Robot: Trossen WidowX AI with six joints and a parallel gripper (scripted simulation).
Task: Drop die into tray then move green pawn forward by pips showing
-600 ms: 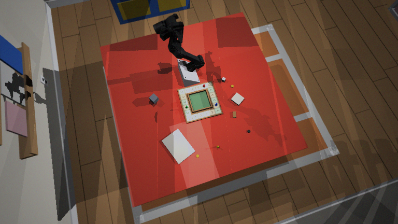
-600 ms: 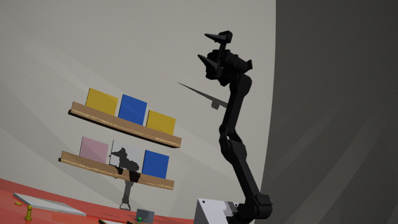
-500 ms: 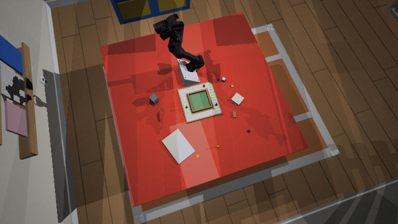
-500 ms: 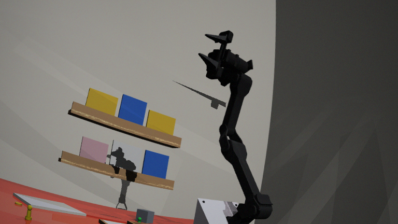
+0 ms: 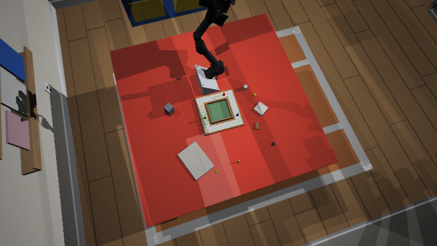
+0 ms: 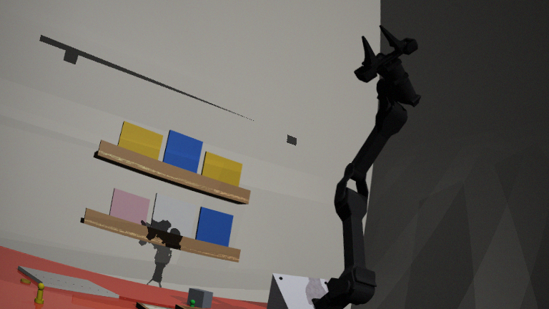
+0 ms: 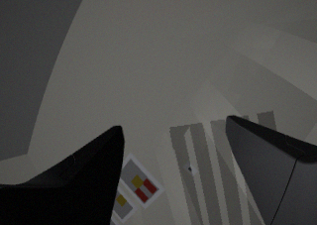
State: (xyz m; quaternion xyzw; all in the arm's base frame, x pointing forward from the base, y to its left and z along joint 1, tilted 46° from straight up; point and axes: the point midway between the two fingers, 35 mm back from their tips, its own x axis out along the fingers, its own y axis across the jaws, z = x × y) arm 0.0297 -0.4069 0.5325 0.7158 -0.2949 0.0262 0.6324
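My gripper tip is 730 mm above the grey die, 140 mm to the right of it and 90 mm short of it. Round my gripper tip: blue pawn 720 mm below, 280 mm ahead; then green tray 740 mm below, 210 mm ahead, 110 mm to the right; then green pawn 720 mm below, 220 mm to the right, 220 mm ahead.
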